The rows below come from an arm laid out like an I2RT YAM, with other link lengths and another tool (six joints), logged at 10 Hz.
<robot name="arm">
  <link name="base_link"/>
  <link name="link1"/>
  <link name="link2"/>
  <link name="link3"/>
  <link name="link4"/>
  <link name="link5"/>
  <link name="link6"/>
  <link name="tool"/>
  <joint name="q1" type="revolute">
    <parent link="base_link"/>
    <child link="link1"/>
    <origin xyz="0 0 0.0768" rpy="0 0 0"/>
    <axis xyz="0 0 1"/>
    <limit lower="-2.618" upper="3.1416"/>
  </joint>
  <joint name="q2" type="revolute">
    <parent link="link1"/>
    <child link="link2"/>
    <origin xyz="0.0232 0.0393 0.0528" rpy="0 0 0"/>
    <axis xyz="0 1 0"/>
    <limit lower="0" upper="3.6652"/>
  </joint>
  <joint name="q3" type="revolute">
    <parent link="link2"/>
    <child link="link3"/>
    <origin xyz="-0.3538 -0.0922 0" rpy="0 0 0"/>
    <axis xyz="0 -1 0"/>
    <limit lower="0" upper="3.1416"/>
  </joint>
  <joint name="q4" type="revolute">
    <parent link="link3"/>
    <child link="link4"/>
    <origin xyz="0.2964 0.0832 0.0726" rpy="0 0 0"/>
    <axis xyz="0 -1 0"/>
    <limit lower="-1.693" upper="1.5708"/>
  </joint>
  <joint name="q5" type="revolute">
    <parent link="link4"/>
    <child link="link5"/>
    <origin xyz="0.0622 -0.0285 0.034" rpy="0 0 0"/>
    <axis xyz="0 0 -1"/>
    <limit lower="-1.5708" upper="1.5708"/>
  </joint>
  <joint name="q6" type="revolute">
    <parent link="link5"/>
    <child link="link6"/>
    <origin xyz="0.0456 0 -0.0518" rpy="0 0 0"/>
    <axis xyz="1 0 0"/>
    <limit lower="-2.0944" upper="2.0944"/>
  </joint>
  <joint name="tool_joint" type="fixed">
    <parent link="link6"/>
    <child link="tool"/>
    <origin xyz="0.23 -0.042 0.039" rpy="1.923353 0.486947 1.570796"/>
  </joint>
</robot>
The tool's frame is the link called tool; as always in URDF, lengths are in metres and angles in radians.
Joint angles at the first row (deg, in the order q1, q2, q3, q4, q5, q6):
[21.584, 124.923, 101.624, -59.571, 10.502, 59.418]
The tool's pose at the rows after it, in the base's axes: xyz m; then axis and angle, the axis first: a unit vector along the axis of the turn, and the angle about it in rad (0 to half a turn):
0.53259, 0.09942, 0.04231, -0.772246, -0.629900, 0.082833, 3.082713
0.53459, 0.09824, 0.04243, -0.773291, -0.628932, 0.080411, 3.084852
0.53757, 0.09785, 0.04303, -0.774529, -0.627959, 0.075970, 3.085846
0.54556, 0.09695, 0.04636, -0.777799, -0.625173, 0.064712, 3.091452
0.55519, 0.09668, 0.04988, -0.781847, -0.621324, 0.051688, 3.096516
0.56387, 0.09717, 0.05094, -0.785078, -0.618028, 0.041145, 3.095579
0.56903, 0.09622, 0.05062, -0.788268, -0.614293, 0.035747, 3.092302
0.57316, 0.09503, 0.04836, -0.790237, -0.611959, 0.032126, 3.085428
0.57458, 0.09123, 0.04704, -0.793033, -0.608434, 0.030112, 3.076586
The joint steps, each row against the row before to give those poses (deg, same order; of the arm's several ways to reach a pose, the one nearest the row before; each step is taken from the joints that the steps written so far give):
[-0.088, -0.021, -0.415, 0.305, 0.044, 0.000]
[-0.174, 0.000, 0.000, 0.306, 0.044, -0.022]
[-0.197, 0.000, 0.130, 0.373, -0.088, 0.000]
[-0.416, 0.000, 0.592, 0.720, -0.043, 0.088]
[-0.436, 0.197, 0.939, 0.722, -0.110, 0.240]
[-0.438, 0.502, 1.071, 0.524, -0.371, 0.196]
[-0.415, 0.481, 0.809, 0.153, -0.306, 0.241]
[-0.481, 0.525, 0.590, 0.197, -0.503, 0.001]
[-0.656, 0.152, 0.175, 0.022, -0.546, -0.001]

